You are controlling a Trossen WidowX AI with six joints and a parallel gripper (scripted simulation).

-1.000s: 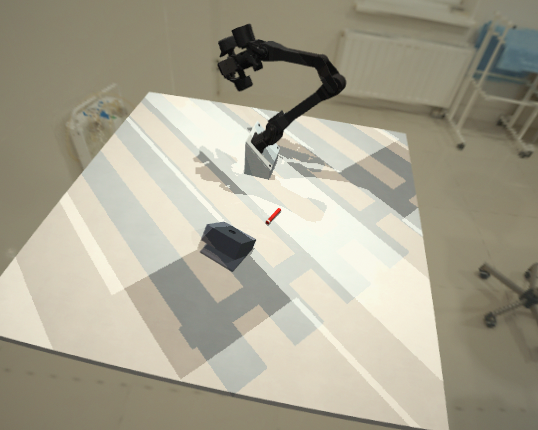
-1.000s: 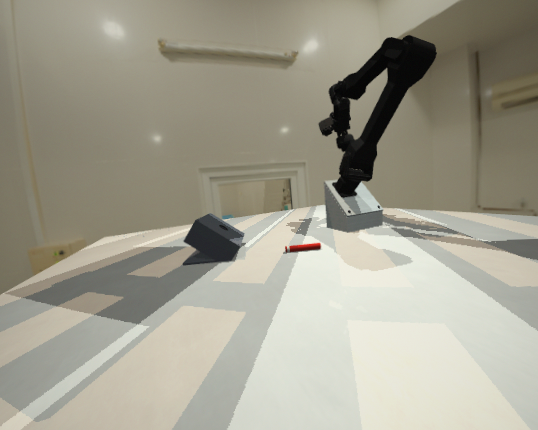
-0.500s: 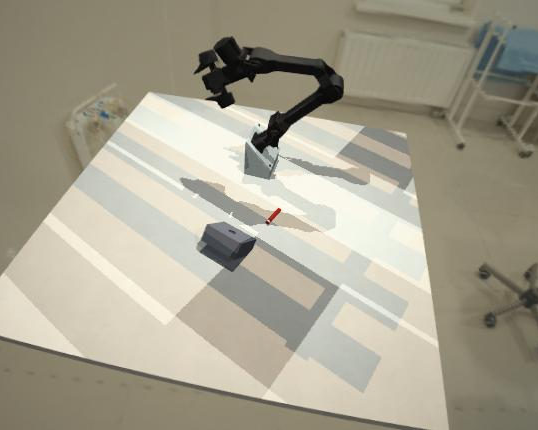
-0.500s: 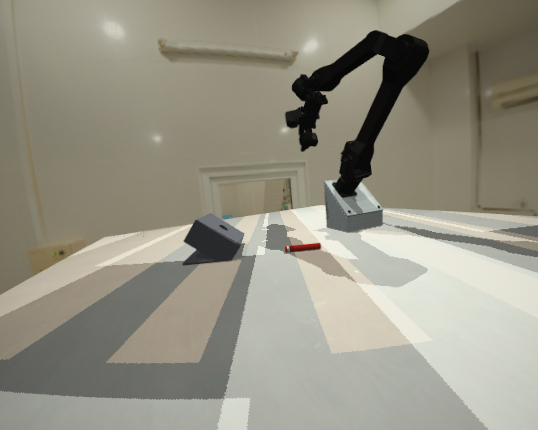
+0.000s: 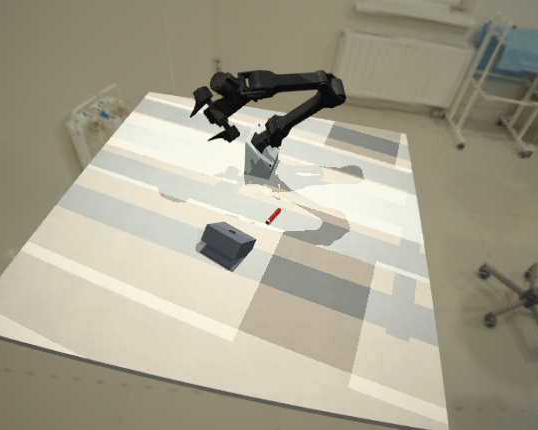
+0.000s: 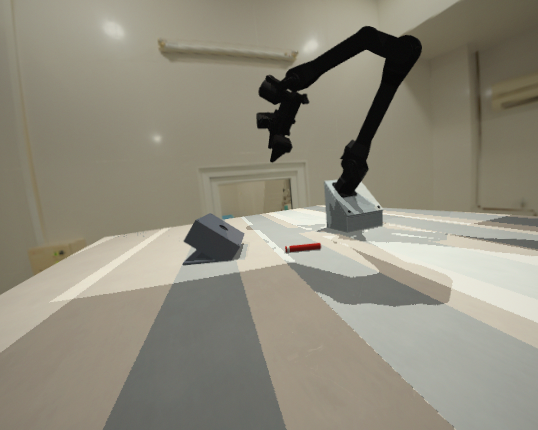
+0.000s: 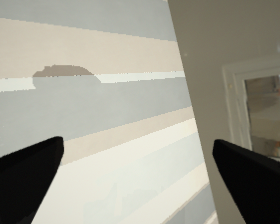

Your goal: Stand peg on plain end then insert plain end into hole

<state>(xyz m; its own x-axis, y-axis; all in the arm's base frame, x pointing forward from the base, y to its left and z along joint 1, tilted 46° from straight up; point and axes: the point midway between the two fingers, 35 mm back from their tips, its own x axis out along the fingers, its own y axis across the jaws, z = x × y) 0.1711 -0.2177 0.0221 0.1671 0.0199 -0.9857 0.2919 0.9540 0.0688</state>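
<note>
My gripper tip is 8 cm short of the red peg, 28 cm to the right of it and 26 cm above it. From my gripper tip the other things lie so: dark sloped panel (23 cm ahead, 17 cm to the left, 22 cm below).
</note>
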